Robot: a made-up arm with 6 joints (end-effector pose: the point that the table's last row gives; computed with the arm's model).
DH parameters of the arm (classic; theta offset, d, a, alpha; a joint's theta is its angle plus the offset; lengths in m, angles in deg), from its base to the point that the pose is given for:
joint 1: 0 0.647 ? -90
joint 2: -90 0 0.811 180
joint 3: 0 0 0.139 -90
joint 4: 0 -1.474 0 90
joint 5: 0 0 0 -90
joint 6: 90 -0.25 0 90
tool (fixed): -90 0 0 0
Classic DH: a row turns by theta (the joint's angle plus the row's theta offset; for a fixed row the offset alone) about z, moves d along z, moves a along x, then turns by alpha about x.
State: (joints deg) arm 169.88 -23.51 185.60 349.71 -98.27 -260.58
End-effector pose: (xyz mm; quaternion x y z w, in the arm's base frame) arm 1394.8 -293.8 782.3 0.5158 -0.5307 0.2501 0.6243
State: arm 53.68 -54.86 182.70 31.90 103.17 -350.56
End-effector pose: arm -651.9 -669.6 -267.5 -0.0379 0.1372 0.6676 0.7308
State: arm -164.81 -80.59 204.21 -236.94 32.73 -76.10
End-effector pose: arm 126.9 -82.9 -832.2 0.5514 0.2081 -0.6028 0.5378
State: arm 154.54 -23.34 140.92 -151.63 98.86 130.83
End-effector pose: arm 1382.9 -528.4 1856.5 0.6464 0.3535 0.6690 0.0987
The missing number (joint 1, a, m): 0.206
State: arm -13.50 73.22 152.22 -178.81 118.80 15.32
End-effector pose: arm 1281.8 -312.4 2194.6 0.9297 -0.0746 -0.3509 0.0831
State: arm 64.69 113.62 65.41 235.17 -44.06 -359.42
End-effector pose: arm 823.8 2075.8 -752.1 0.5682 0.7552 0.1484 0.2911
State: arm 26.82 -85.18 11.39 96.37 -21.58 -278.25
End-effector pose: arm -802.7 -508.2 2393.3 -0.6443 -0.0390 -0.6940 0.3190
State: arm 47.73 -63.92 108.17 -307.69 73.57 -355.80
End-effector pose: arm -1547.4 -1420.2 933.2 -0.0534 0.7872 0.5315 0.3082
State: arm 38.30 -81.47 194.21 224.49 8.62 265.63
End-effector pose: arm -230.1 -215.2 -934.3 -0.7261 0.1018 0.6786 0.0443
